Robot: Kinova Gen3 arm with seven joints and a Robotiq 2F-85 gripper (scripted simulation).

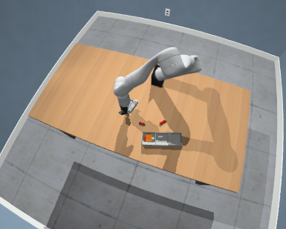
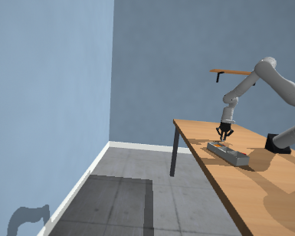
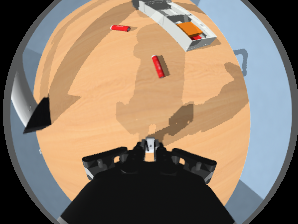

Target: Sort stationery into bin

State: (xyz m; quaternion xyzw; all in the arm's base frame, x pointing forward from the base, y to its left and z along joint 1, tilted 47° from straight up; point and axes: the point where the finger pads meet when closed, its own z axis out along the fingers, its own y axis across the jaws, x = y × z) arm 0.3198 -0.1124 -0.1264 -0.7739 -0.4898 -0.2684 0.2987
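Now: hand 180 mm to the right of the orange block and 150 mm short of it. Also, from my hand: small pale piece (20 mm below); red-and-white item (190 mm to the left, 150 mm ahead, 10 mm below); grey bin row (270 mm to the left, 150 mm ahead).
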